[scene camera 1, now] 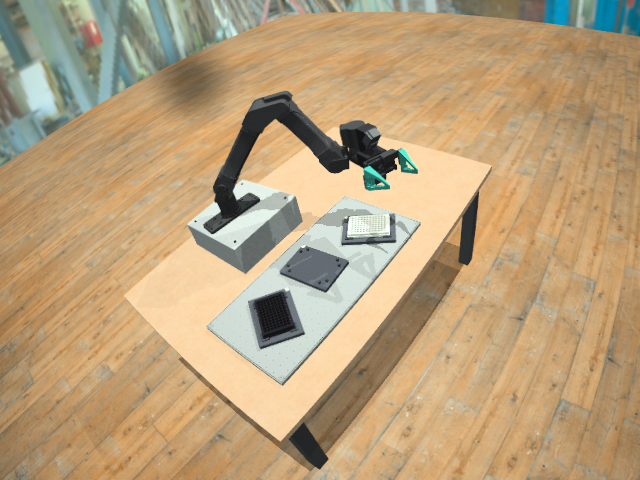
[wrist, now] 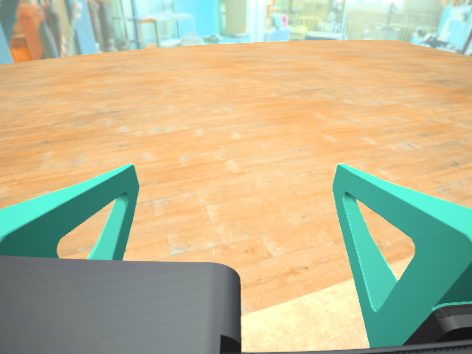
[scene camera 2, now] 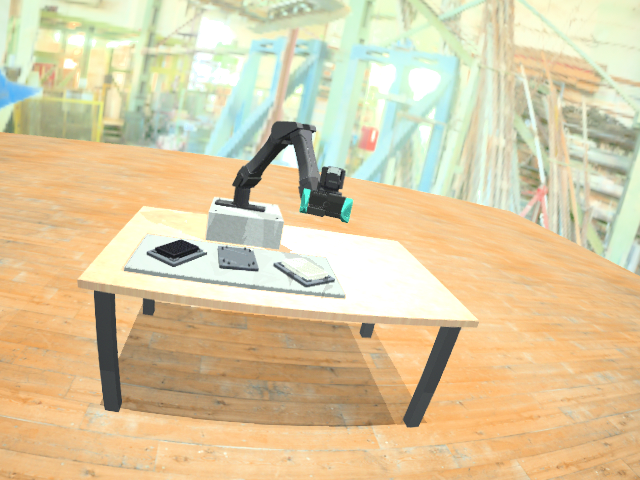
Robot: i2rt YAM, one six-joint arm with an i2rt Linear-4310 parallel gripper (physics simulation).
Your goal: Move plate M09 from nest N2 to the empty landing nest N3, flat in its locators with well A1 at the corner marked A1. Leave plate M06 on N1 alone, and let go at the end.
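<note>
A white well plate lies flat in the dark nest at one end of the grey board. A black well plate lies in the dark nest at the other end. The middle nest is empty; its locator posts and a small pale corner mark show. Labels are too small to read, so I cannot tell which plate is M09. My gripper is open and empty, high above the table beyond the white plate's end. The plates do not show in the wrist view.
The perforated grey board carries all three nests on the wooden table. The grey base block under the arm stands beside the board's middle. The table edge runs close along the board's far side from the block.
</note>
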